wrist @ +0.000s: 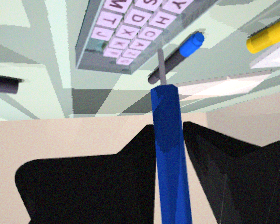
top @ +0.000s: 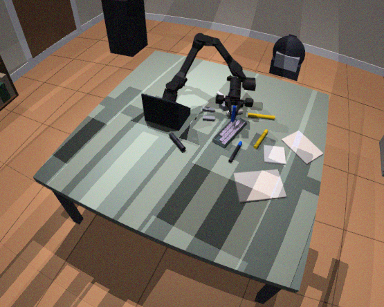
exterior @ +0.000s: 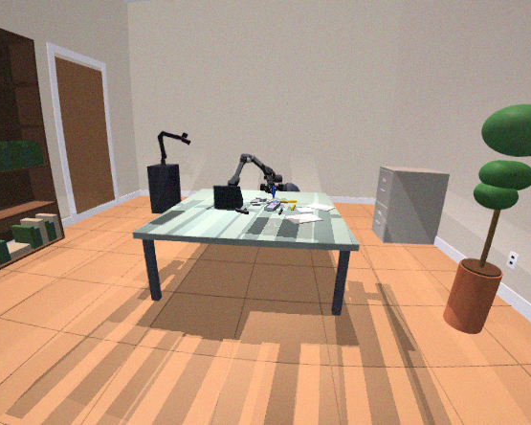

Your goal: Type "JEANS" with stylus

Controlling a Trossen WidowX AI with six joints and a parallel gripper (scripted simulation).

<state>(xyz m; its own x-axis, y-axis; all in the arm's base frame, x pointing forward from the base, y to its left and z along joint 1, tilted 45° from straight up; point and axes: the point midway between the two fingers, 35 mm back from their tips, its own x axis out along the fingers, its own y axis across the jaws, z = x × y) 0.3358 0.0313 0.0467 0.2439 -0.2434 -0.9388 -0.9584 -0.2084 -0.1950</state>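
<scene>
Now: gripper tip 7 cm short of the blue-capped black pen, 9 cm to the left of it and 10 cm above it. The rest, counted from my gripper tip: blue stylus 1 cm below; then grey stylus tip 5 cm below.
</scene>
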